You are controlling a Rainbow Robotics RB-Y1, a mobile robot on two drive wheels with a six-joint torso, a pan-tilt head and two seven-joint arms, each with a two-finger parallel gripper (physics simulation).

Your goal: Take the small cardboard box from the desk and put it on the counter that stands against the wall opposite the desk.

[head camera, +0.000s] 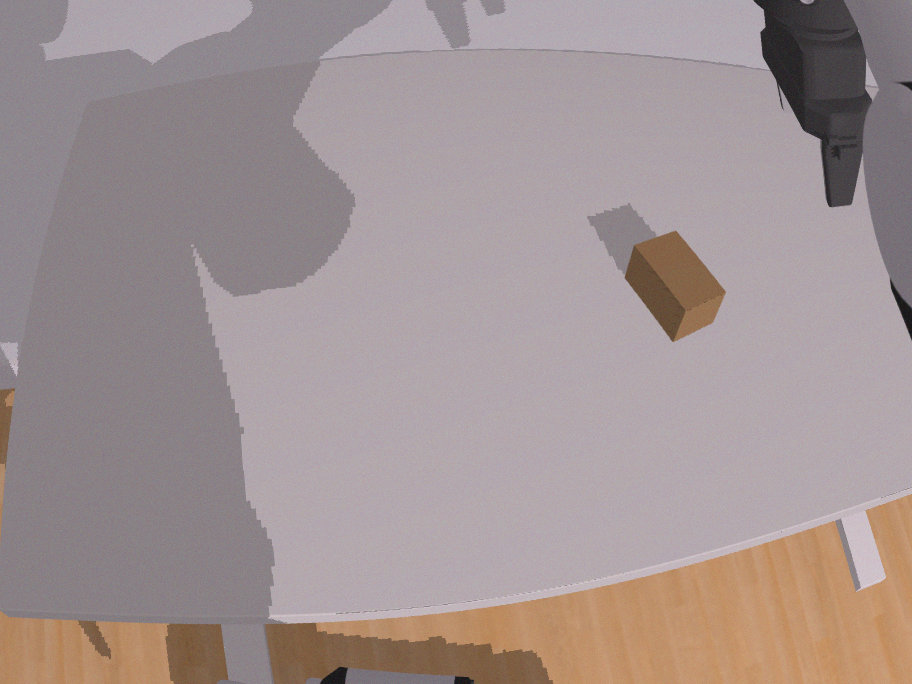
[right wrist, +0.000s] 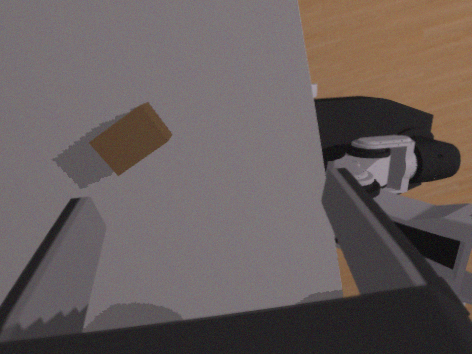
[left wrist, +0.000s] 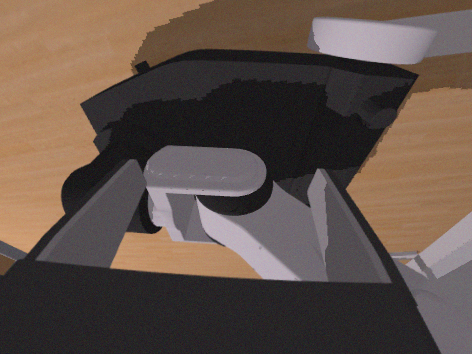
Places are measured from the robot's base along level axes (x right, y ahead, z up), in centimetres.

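Where they show: left gripper, between the fingertips: [left wrist: 226,175]; right gripper, between the fingertips: [head camera: 815,152] [right wrist: 213,198].
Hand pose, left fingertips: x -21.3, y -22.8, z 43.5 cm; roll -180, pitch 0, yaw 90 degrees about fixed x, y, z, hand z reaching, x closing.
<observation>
After its pixels a point has its place.
The small brown cardboard box [head camera: 674,279] {x 24.6, y 40.1, z 76.8 cm} [right wrist: 131,140] {x 25.8, y 41.3, z 76.8 cm} lies on the light grey desk [head camera: 442,368] {x 2.8, y 31.8, z 71.8 cm} [right wrist: 225,75] {x 33.4, y 27.3, z 71.8 cm}, toward the right in the head camera view and at the upper left in the right wrist view. My right gripper [right wrist: 213,198] {x 28.2, y 30.0, z 103.9 cm} is open and empty above the desk, with the box beyond its fingertips and nearer the left-hand finger in that view. In the head camera view part of it shows at the upper right, beside the box and apart from it. My left gripper [left wrist: 226,175] {x -21.3, y -22.8, z 43.5 cm} is open and empty, with the robot's own base and body behind its fingers. The counter cannot be made out.
Desk legs [head camera: 861,548] [head camera: 246,651] stand on the wooden floor [head camera: 699,611] {x 54.4, y 29.5, z -0.2 cm} [left wrist: 50,50] {x -21.8, y -72.3, z -0.2 cm} at the desk's lower edge in the head camera view. Shadows of the robot fall across the desk's left part. The robot's dark base [right wrist: 370,117] {x 15.6, y -29.3, z 16.7 cm} shows beside the desk edge in the right wrist view.
</observation>
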